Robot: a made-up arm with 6 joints.
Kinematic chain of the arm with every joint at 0, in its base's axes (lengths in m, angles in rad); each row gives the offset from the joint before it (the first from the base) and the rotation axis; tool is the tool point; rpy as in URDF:
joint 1: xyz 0 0 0.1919 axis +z
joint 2: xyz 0 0 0 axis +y
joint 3: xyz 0.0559 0 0.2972 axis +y
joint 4: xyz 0.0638 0 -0.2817 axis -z
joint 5: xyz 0 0 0 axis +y
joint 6: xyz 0.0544 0 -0.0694 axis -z
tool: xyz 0 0 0 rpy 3.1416 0 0
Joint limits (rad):
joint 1: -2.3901..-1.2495
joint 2: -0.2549..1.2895
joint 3: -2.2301..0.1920
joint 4: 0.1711..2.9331
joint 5: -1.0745..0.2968
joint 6: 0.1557..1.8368
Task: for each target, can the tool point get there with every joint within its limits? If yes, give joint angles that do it. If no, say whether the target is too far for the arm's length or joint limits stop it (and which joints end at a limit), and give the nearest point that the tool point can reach.
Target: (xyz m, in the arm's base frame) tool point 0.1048 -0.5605 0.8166
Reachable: no: too far | nearest point 0.0819 -0.4378 0.6798 | short by 0.185 m
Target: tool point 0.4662 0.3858 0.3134
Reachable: no: joint limits stop it (at a limit: joint 1, joint 2, joint 3, joint 4, joint 5) | nearest point 0.0383 0.0448 0.1556 | short by 0.569 m
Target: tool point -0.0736 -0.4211 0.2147
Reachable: yes | joints -1.5770 0.4040 -1.0194 1.4149 -0.2877 0.2989
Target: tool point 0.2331 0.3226 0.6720
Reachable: no: joint limits stop it (at a limit: joint 1, joint 2, joint 3, joint 5) | nearest point -0.0309 -0.0026 0.7957 | short by 0.437 m
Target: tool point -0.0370 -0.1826 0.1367
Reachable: yes | joints -1.4839 0.1554 -0.2742 2.0474 -0.0728 1.3726
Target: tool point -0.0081 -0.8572 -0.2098
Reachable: no: too far | nearest point -0.0057 -0.5985 -0.0096 | short by 0.327 m
